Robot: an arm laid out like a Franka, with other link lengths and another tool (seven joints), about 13 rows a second.
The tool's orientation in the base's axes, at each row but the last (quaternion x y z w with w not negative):
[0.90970 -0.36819 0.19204 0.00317]
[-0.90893 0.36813 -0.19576 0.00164]
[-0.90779 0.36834 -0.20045 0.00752]
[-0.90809 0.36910 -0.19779 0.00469]
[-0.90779 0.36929 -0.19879 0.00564]
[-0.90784 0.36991 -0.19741 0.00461]
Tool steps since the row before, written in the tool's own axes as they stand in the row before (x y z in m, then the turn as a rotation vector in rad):
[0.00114 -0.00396 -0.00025 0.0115 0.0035 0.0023]
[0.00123 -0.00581 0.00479 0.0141 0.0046 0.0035]
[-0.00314 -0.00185 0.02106 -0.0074 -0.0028 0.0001]
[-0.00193 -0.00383 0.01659 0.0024 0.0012 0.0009]
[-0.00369 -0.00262 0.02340 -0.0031 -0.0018 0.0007]
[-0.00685 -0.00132 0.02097 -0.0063 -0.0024 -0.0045]
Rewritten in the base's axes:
[0.00332 0.00216 0.00117 0.0060 -0.0106 0.0014]
[0.00640 0.00274 -0.00313 0.0074 -0.0133 0.0011]
[0.00698 0.00063 -0.02019 -0.0029 0.0070 -0.0023]
[0.00732 0.00180 -0.01539 0.0011 -0.0026 -0.0002]
[0.00790 0.00119 -0.02245 -0.0006 0.0033 -0.0015]
[0.00403 0.00268 -0.02156 -0.0041 0.0066 0.0023]

